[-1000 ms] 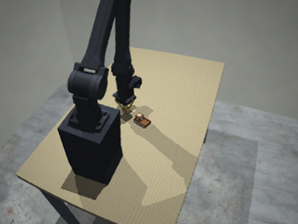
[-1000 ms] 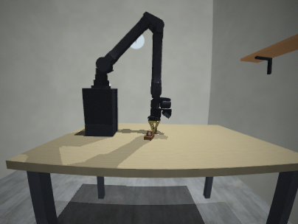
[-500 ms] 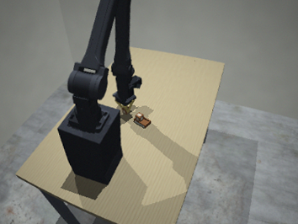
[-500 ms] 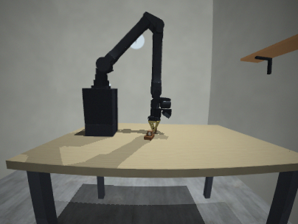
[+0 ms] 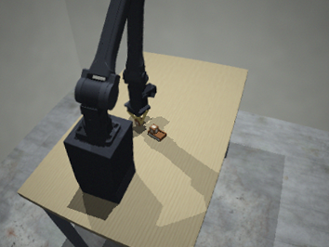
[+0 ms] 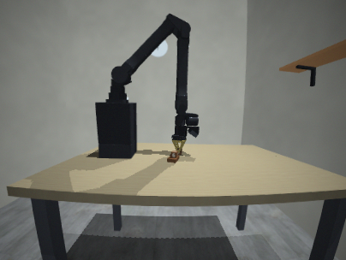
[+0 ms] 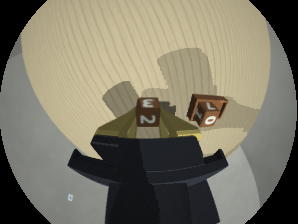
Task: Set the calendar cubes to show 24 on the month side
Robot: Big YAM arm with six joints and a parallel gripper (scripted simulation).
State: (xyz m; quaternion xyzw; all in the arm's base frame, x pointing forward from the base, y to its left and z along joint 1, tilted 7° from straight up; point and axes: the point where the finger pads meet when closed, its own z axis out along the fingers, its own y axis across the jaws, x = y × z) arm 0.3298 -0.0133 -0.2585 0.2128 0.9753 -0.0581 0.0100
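My gripper is now 10 cm to the left of the brown tray, 5 cm past it and 1 cm above it. From my hand the other things lie so: brown digit cube (right at my hand).
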